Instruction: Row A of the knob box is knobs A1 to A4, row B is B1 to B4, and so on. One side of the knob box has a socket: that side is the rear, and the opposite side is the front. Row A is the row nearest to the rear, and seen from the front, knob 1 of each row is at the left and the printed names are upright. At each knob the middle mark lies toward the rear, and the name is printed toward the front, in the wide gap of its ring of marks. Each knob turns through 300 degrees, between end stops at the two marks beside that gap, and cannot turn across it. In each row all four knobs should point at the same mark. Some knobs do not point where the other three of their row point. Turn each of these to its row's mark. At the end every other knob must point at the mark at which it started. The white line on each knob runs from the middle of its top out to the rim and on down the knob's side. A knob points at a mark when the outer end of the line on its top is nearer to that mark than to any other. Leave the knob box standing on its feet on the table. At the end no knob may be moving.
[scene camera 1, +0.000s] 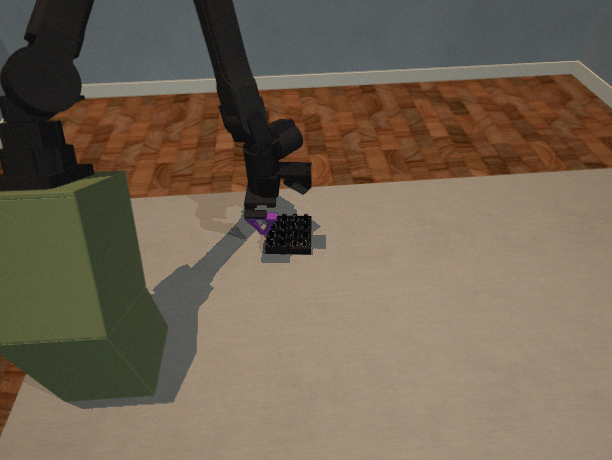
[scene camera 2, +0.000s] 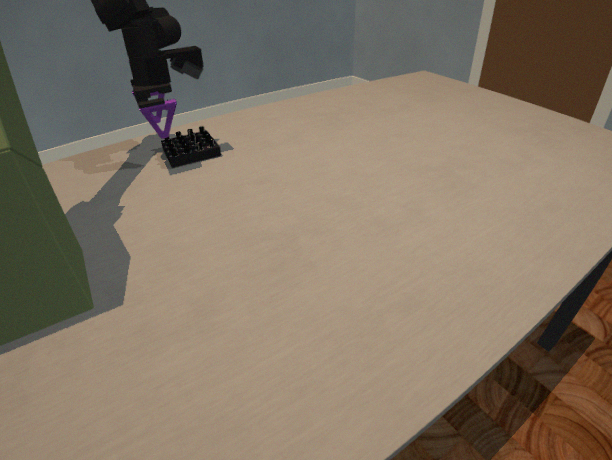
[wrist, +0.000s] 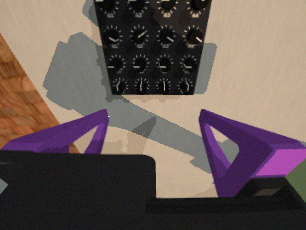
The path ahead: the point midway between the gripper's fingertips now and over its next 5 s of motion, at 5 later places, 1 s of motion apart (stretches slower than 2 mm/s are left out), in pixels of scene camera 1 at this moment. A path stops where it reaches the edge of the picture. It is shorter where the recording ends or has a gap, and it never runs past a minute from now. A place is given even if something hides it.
My gripper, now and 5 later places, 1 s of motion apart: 265, 219; 303, 225; 304, 232; 304, 238; 303, 238; 304, 240
